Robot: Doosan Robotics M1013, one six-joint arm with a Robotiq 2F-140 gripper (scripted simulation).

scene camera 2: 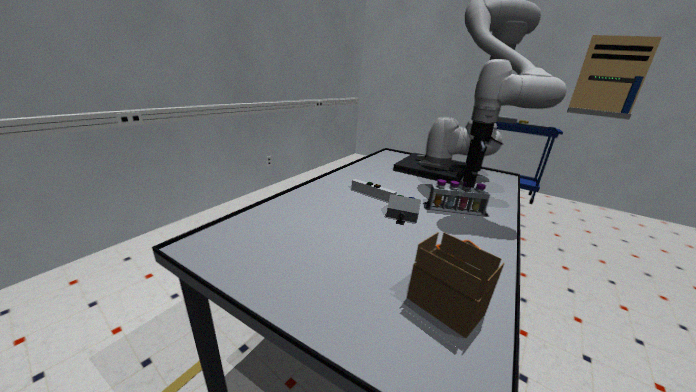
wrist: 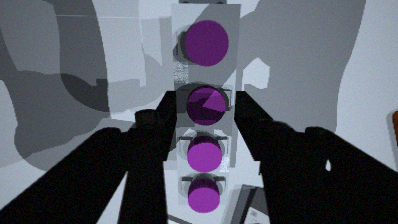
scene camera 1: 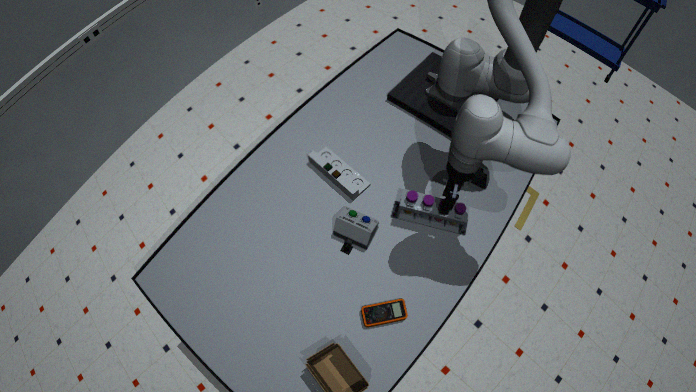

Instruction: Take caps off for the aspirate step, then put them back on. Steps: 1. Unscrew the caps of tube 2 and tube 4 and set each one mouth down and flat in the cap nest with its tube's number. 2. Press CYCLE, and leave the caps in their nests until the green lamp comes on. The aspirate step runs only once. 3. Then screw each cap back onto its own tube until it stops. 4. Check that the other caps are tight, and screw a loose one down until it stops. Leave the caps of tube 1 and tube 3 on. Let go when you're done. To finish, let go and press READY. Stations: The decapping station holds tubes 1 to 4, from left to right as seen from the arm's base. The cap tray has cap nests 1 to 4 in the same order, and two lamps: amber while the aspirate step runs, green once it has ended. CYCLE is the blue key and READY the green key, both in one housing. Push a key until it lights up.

Labels:
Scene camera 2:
my gripper: 468,184
cardboard box: 450,294
key housing: 404,208

